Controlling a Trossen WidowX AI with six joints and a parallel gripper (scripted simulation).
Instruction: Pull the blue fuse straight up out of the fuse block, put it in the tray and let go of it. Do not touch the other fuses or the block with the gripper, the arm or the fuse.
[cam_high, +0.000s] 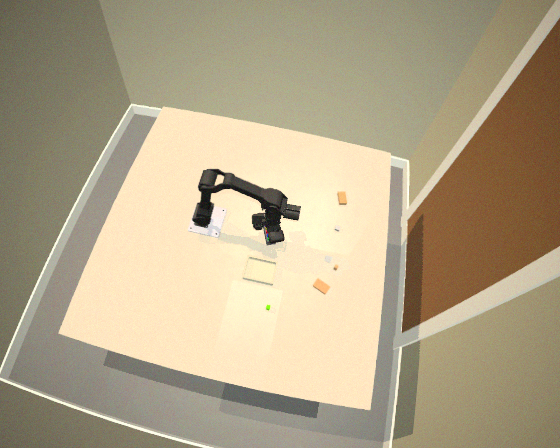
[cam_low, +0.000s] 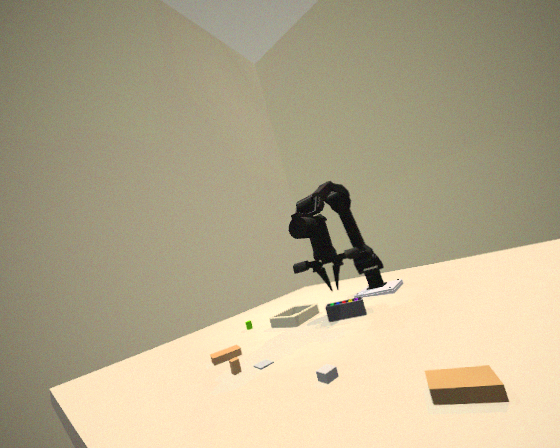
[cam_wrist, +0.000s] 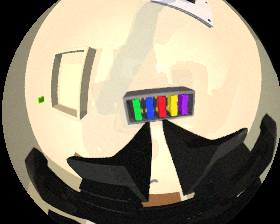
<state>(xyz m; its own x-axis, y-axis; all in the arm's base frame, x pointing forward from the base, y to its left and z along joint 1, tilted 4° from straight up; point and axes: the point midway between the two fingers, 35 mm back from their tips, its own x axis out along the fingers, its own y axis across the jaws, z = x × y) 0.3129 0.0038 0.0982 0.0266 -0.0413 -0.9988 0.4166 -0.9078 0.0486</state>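
The blue fuse is 50 mm below my gripper tip. From my gripper tip the other things lie so: pale tray (170 mm to the right, 70 mm below, 10 mm behind); then green cube (320 mm to the right, 60 mm below, 60 mm ahead); then grey cube (290 mm ahead, 120 mm to the left, 70 mm below).
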